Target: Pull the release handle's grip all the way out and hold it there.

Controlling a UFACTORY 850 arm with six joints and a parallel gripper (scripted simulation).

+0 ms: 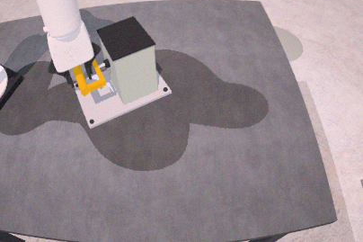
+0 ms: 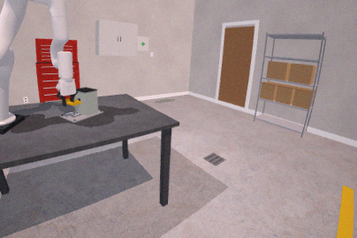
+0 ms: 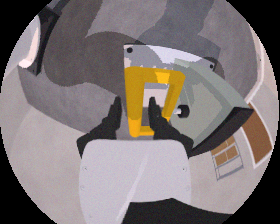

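The baseplate lies 100 mm below my hand, 80 mm ahead of it and 50 mm to the left of it.
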